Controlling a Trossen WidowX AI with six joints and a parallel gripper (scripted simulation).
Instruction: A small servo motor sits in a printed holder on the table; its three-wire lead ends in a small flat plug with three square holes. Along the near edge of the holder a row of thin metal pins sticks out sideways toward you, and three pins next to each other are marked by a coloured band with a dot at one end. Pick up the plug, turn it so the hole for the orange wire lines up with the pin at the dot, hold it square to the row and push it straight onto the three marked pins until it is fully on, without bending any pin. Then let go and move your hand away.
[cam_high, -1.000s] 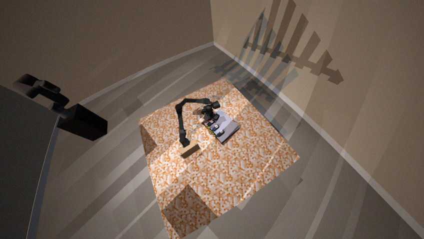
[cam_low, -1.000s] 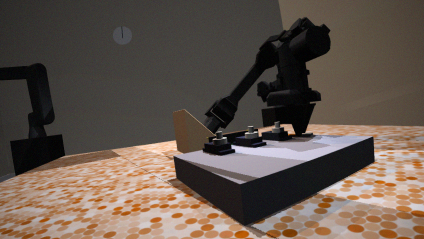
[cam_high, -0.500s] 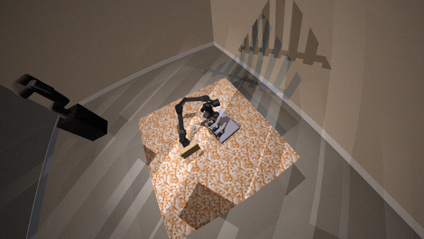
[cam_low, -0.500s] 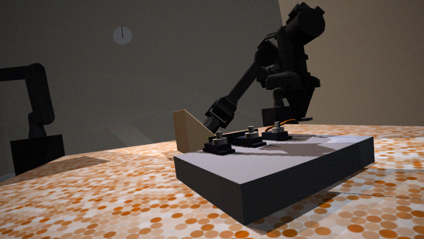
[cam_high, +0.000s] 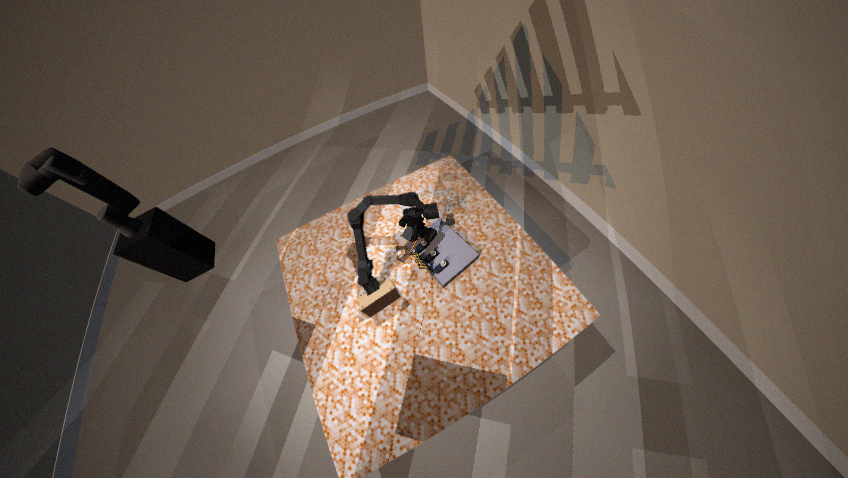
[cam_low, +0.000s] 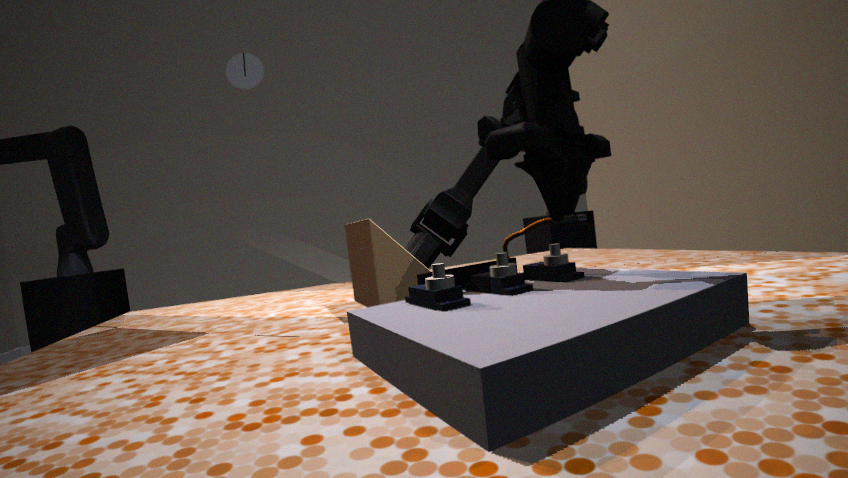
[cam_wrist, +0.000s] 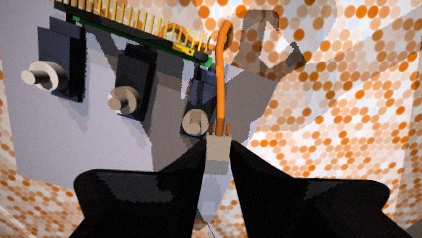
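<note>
Right now my gripper tip is 5 cm past the yellow band, 6 cm to the left of it and 4 cm above it. Also, from my gripper tip: grey holder (12 cm ahead, 7 cm to the right, 9 cm below); green strip (4 cm behind, 11 cm to the right, 6 cm below).
</note>
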